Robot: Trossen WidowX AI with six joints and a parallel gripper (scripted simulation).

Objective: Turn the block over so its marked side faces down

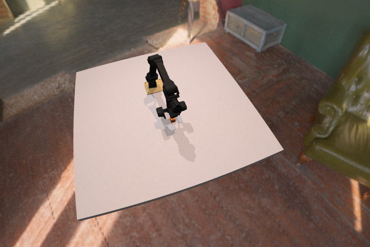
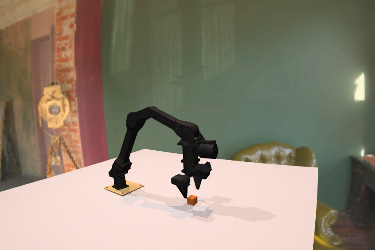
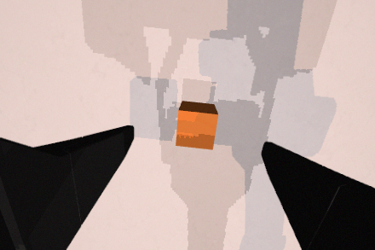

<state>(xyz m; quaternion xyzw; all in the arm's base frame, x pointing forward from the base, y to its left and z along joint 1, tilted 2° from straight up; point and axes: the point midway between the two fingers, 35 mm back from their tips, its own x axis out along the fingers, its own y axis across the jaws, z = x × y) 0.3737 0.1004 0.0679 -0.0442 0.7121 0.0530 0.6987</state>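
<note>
My gripper tip is now 3 cm above the orange block and 1 cm past it.
</note>
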